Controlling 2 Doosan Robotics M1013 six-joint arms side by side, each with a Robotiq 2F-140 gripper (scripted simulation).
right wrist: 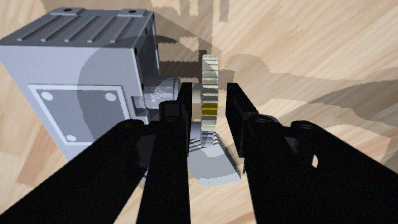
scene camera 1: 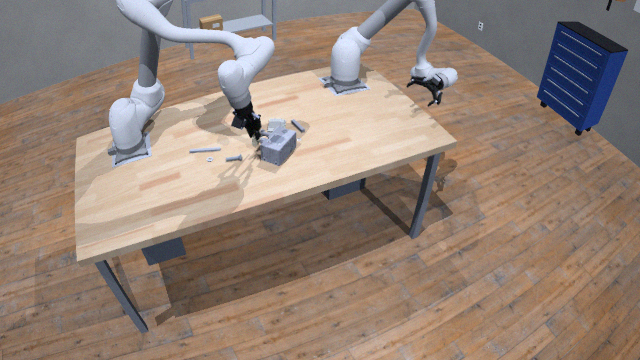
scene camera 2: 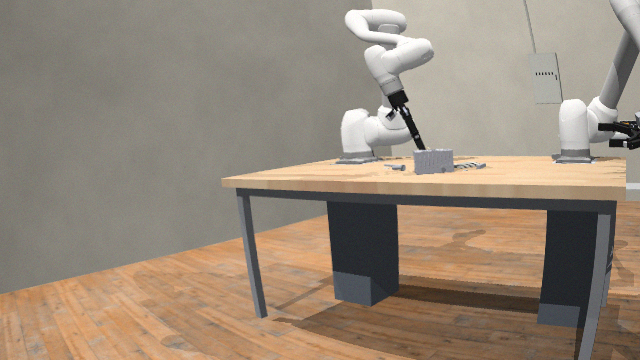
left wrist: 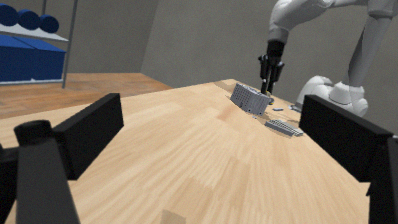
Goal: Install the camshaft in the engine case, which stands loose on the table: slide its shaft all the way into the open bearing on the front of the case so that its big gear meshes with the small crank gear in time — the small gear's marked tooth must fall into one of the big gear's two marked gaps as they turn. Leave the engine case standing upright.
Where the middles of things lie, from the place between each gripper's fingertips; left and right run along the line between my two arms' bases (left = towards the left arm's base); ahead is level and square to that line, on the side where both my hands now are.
Now: the ribbed plate (right wrist: 211,166) 130 mm behind my right hand, 160 mm to the left of it and 100 mm below it.
The ribbed plate lies 690 mm to the right of my left hand, 220 mm behind it and 130 mm below it.
